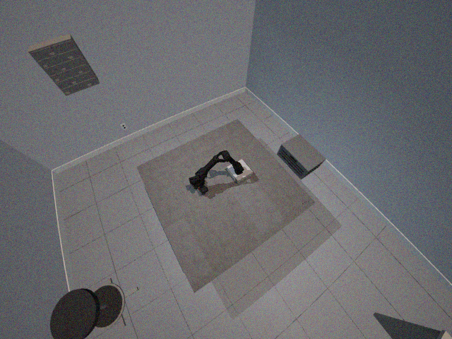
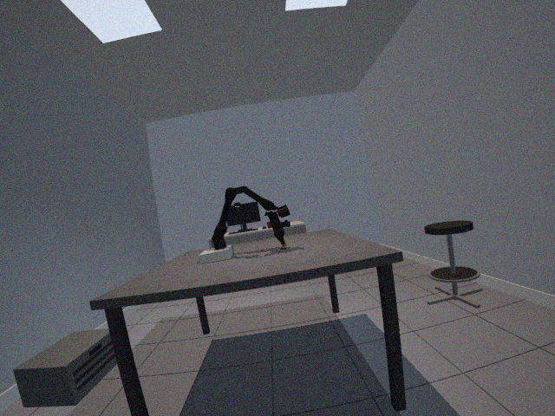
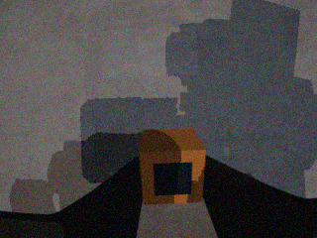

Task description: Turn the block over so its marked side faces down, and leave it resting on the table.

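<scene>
My gripper tip is now 10 mm below the orange block.
</scene>
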